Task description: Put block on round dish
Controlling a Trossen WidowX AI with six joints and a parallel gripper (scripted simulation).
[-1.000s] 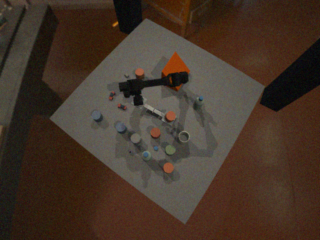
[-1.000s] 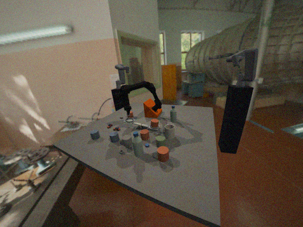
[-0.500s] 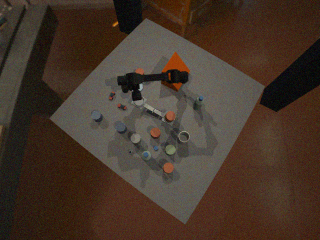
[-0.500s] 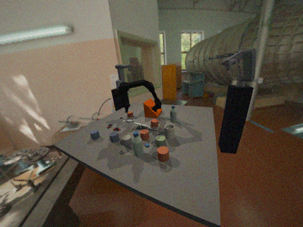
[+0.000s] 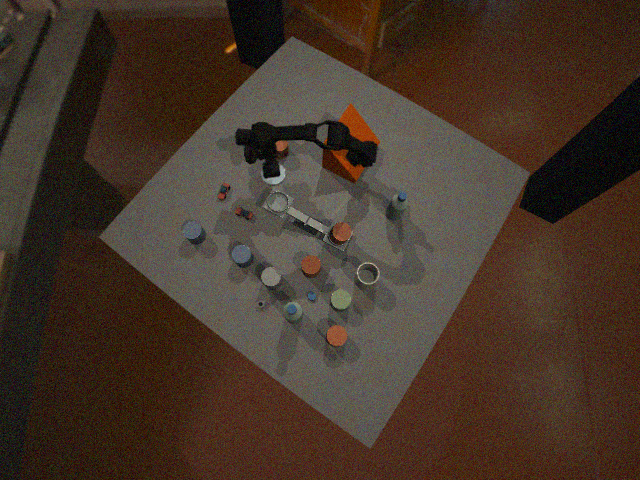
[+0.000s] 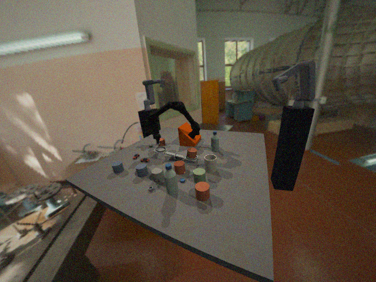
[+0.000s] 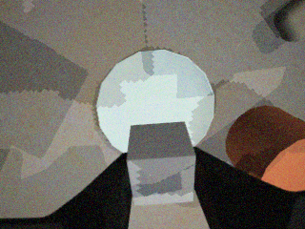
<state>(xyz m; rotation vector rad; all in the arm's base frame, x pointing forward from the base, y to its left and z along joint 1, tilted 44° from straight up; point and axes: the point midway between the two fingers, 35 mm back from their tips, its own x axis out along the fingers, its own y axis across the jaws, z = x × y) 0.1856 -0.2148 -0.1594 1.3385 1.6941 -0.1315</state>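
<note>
The pale blue round dish is 7 cm below my gripper tip. Also, from my gripper tip: grey block: right at my gripper tip; then white cup: 22 cm ahead, 52 cm to the left, 3 cm below; then balance: 13 cm ahead, 23 cm to the left, 4 cm below.
</note>
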